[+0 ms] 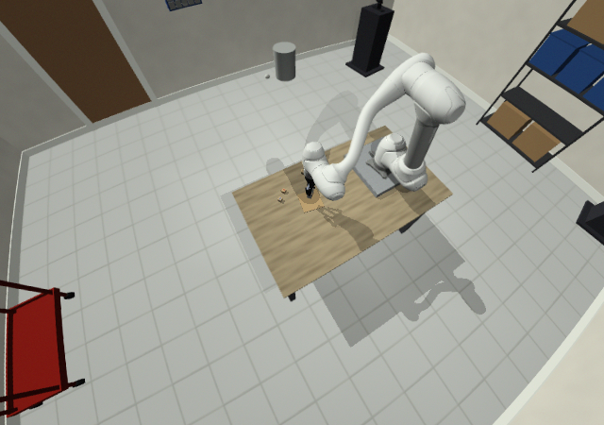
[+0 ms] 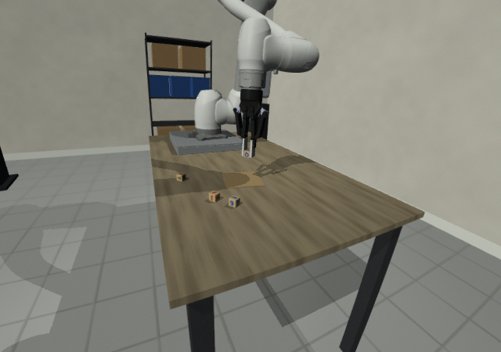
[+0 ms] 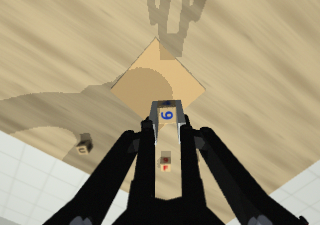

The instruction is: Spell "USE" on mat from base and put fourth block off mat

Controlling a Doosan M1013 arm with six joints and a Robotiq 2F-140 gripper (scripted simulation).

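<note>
Now: hand 20 mm past the tan mat, 10 mm to the left of it and 130 mm above it.
</note>
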